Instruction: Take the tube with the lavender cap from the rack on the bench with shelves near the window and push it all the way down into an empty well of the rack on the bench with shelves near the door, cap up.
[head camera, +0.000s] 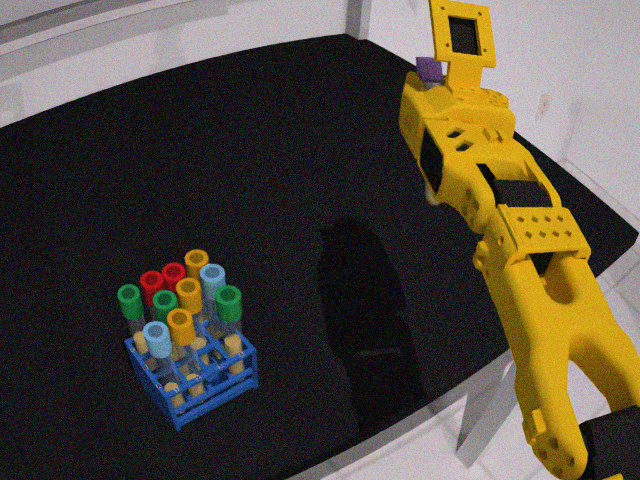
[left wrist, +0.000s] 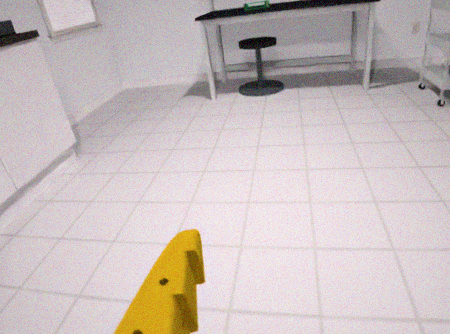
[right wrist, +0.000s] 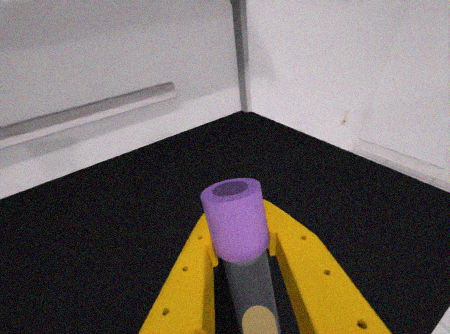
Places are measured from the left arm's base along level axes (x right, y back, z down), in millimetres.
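Pixels of known places: left hand, tool point: (left wrist: 200, 248); right hand, tool point: (head camera: 415, 77) (right wrist: 219, 218).
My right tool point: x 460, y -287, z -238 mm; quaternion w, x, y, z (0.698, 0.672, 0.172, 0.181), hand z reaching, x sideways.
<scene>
For each thing: its top centre in the pictures, then the offset to it from my right tool point. Level surfaces: height alone.
- tube with the lavender cap, top centre: (right wrist: 250, 255) (head camera: 442, 65) dx -5, dy +28, dz -24 mm
- blue rack, top centre: (head camera: 186, 345) dx -189, dy -17, dz +193 mm
- black bench top, surface height: dz +250 mm
The tube with the lavender cap (head camera: 430, 69) (right wrist: 237, 220) is between the jaws of my right gripper (right wrist: 242, 245), cap end up. The gripper is shut on it just below and around the cap. In the head camera the right gripper is above the black bench top, at the upper right, well apart from the blue rack; its jaws are largely hidden there. The blue rack (head camera: 217, 403) stands at the lower left with green, red, orange and light blue capped tubes. Some wells at its front and right show no capped tube. My left gripper shows one notched jaw in the left wrist view, so it is fully open and empty.
The black bench top (head camera: 232, 170) (right wrist: 125, 240) meets the walls at the back. In the left wrist view, a second bench (left wrist: 300, 11) bears a green rack (left wrist: 257, 6), with a stool (left wrist: 257, 43) below. A white cabinet (left wrist: 30, 120) is at left, a wheeled cart (left wrist: 437, 76) at right.
</scene>
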